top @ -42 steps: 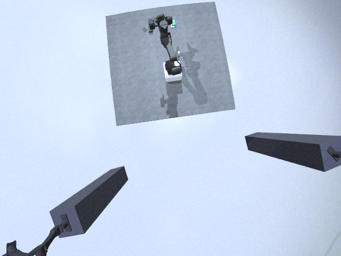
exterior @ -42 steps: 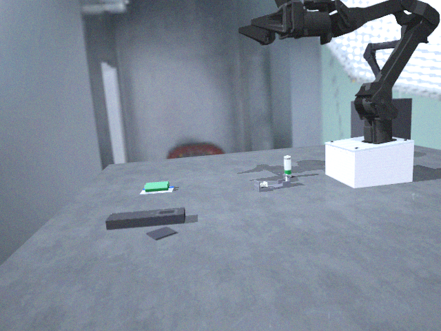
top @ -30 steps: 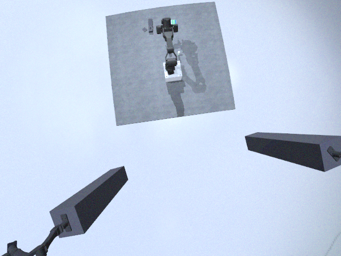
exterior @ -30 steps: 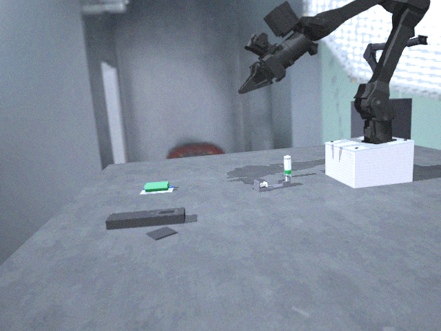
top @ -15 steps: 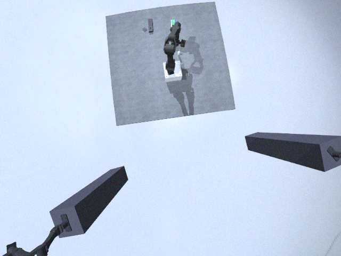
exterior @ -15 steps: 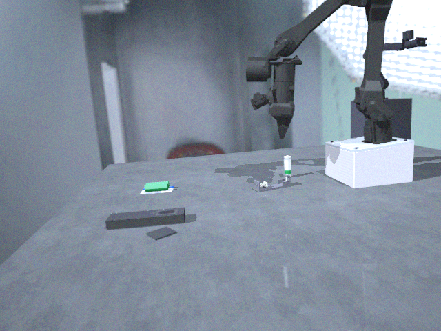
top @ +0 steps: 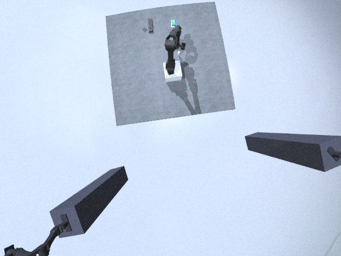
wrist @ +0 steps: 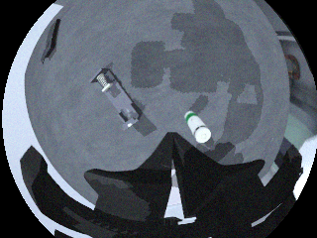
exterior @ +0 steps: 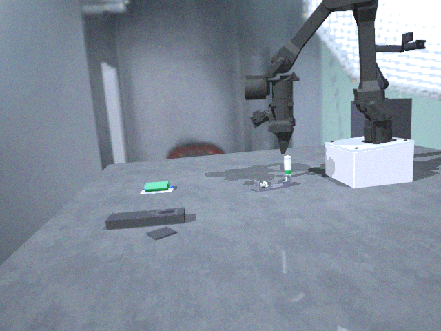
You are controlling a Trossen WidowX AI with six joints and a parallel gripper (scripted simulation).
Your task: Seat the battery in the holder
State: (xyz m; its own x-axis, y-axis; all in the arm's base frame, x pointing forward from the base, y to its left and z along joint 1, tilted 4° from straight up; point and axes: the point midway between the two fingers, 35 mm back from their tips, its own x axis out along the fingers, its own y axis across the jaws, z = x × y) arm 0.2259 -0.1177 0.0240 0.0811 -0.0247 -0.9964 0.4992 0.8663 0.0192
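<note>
Right now the battery is 5 cm below my gripper tip, 3 cm to the right of it and 3 cm behind it. From my gripper tip the other things lie so: dark plate: 38 cm ahead, 25 cm to the left, 8 cm below; then long dark box: 40 cm ahead, 17 cm to the left, 6 cm below.
</note>
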